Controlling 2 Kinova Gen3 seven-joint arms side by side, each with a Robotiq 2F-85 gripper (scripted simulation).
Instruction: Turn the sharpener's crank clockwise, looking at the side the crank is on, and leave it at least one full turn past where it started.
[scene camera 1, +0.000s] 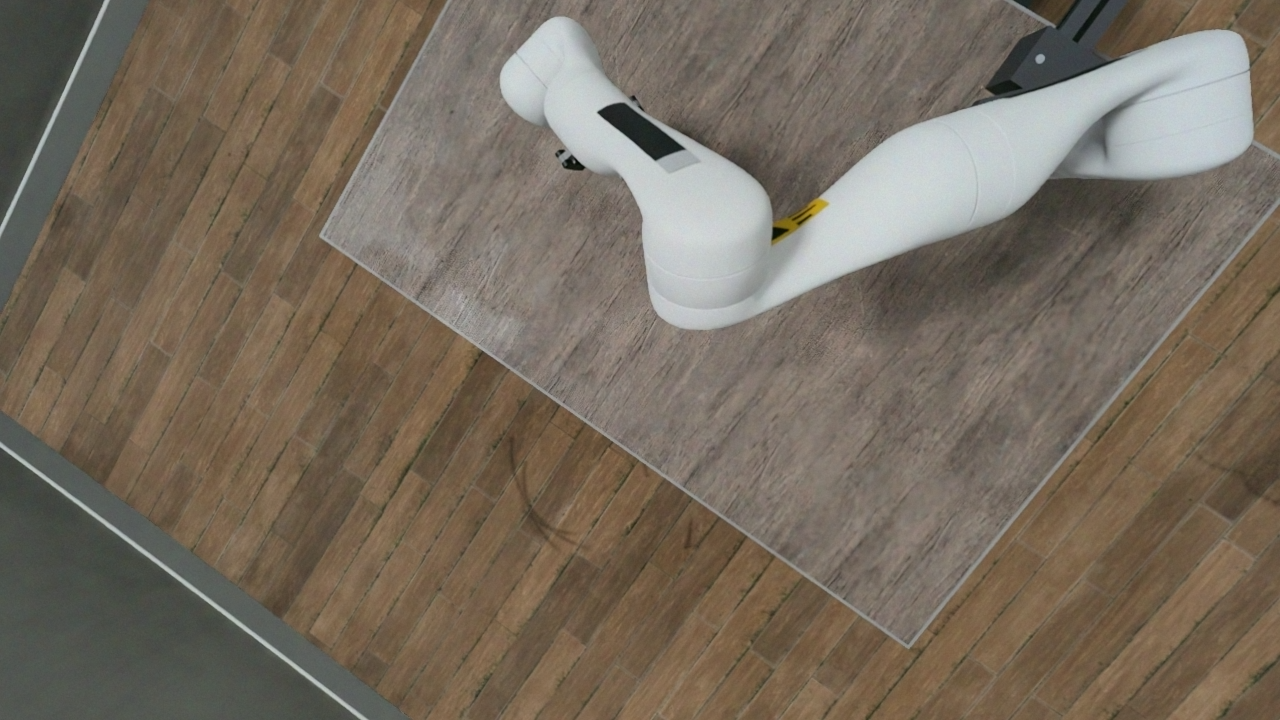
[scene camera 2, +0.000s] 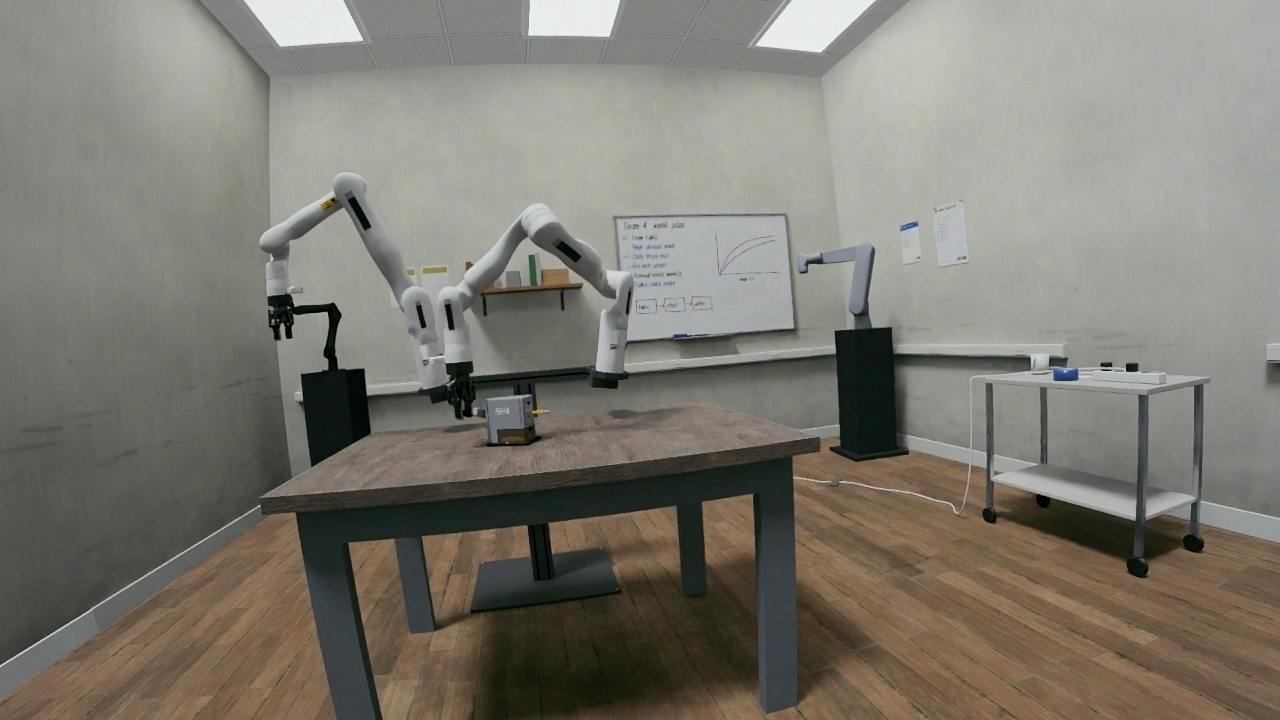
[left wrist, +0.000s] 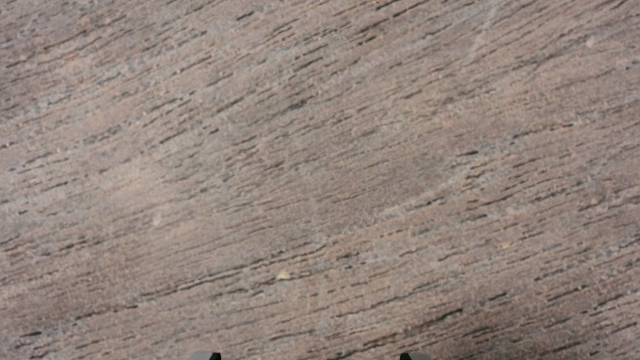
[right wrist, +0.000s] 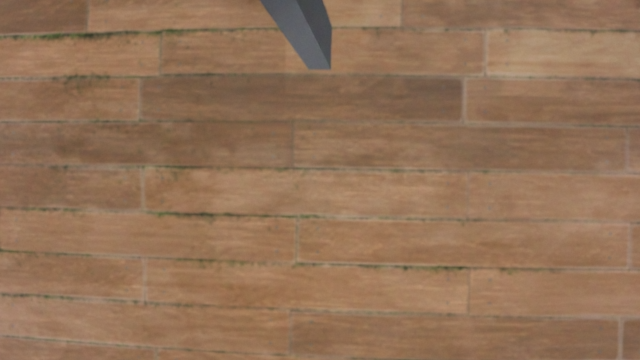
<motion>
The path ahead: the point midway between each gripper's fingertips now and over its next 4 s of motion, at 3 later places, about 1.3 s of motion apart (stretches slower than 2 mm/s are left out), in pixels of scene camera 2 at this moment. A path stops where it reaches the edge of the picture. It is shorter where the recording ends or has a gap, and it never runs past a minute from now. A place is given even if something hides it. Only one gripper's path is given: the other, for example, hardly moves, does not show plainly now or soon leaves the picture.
The left gripper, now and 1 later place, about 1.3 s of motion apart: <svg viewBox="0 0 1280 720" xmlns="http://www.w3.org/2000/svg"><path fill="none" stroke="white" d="M464 418L461 393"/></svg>
</motion>
